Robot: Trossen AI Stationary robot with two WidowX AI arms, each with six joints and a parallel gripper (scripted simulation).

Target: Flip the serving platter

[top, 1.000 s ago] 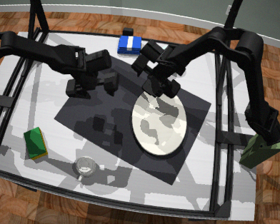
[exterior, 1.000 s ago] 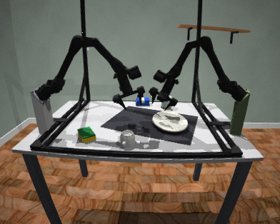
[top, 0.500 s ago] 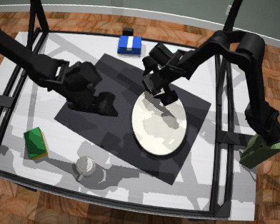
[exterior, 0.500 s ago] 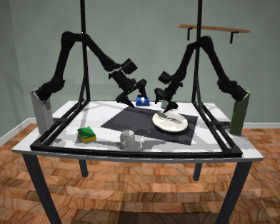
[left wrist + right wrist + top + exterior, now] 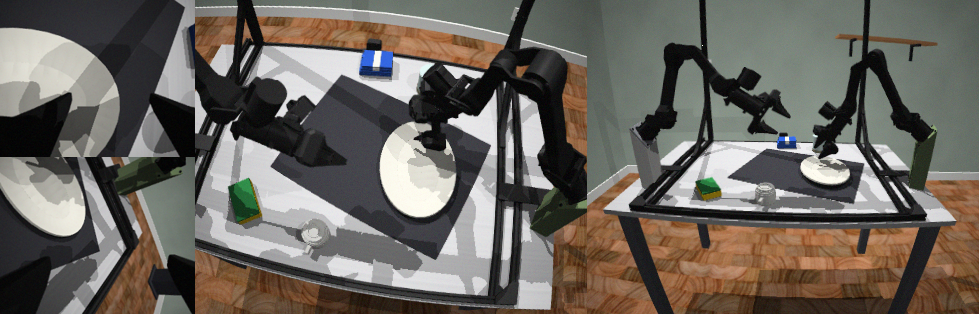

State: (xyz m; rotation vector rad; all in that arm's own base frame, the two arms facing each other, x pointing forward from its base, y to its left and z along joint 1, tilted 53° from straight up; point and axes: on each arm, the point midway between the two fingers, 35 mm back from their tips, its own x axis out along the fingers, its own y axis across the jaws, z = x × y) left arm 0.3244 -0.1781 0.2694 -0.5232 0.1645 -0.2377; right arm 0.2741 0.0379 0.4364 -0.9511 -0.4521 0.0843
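Right now my left hand is 110 mm short of the cream serving platter, 70 mm above it and 10 mm to the right of it. Round my left hand: green sponge (450 mm to the right, 280 mm ahead, 60 mm below); mug (340 mm ahead, 230 mm to the right, 50 mm below); dark drying mat (90 mm to the right, 80 mm below, 80 mm ahead).
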